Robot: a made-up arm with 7 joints.
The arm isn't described. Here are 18 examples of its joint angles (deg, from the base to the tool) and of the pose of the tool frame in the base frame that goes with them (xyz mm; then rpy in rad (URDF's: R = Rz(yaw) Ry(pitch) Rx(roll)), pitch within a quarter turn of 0, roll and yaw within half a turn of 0).
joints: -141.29 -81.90 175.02 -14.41 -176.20 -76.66 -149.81
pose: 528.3 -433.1 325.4 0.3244 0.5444 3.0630
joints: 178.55 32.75 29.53 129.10 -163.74 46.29 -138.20
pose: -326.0 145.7 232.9 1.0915 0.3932 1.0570
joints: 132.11 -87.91 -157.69 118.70 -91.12 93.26 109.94
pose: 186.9 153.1 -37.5 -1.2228 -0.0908 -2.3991
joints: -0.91 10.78 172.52 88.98 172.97 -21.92 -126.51
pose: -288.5 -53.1 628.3 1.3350 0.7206 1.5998
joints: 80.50 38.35 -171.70 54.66 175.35 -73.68 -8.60
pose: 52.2 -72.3 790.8 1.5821 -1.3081 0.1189
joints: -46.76 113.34 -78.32 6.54 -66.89 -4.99 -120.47
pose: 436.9 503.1 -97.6 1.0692 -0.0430 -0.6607
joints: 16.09 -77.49 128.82 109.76 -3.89 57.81 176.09
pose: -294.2 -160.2 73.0 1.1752 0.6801 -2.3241
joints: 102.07 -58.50 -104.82 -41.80 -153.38 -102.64 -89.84
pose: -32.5 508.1 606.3 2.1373 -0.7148 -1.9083
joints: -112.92 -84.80 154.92 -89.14 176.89 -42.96 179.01
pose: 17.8 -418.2 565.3 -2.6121 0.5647 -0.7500
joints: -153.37 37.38 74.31 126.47 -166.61 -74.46 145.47
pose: 7.0 248.1 298.6 1.0016 0.0001 -2.3602
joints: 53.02 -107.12 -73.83 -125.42 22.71 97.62 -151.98
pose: -363.4 14.8 103.1 -1.5673 0.5362 -1.9572
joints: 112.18 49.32 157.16 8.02 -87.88 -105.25 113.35
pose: -125.3 -435.0 687.2 -1.6400 -0.2517 1.6073
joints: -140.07 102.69 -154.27 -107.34 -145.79 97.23 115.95
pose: -40.0 224.8 -51.5 -2.4030 0.2266 1.1513
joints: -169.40 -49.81 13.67 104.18 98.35 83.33 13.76
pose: 84.2 143.4 621.0 1.5754 0.3602 -0.3261
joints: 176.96 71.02 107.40 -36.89 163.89 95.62 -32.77
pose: -534.0 -246.4 362.1 -1.3856 -0.4889 0.6629
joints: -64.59 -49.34 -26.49 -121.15 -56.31 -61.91 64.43
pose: 51.1 -318.8 166.6 1.2813 0.0593 -1.3170
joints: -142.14 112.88 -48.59 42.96 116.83 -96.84 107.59
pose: -491.8 141.9 -102.3 2.5004 -0.6971 1.9834
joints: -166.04 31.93 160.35 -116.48 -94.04 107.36 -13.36
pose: -336.4 60.3 288.3 1.6280 -0.7851 -0.2112
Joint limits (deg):
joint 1: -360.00..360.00
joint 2: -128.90..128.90
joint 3: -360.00..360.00
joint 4: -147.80..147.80
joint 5: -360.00..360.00
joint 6: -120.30..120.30
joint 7: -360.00..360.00
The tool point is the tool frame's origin. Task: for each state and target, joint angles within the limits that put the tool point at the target. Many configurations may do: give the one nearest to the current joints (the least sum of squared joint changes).
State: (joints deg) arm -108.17 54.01 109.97 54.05 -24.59 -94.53 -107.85
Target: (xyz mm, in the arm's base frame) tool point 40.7 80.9 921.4
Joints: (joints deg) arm -106.32 10.32 114.27 20.75 -24.65 -53.51 -107.85
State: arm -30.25 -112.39 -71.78 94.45 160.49 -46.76 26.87
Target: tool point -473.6 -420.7 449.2
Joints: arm -59.44 -82.26 -53.76 39.49 161.39 -27.35 26.87
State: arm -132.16 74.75 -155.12 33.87 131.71 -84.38 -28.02
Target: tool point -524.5 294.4 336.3
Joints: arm -143.03 98.93 -147.43 39.35 133.98 -90.66 -28.02
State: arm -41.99 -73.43 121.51 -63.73 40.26 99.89 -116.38
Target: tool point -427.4 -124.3 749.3
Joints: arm -30.48 -41.70 126.74 -28.67 33.76 61.88 -116.38
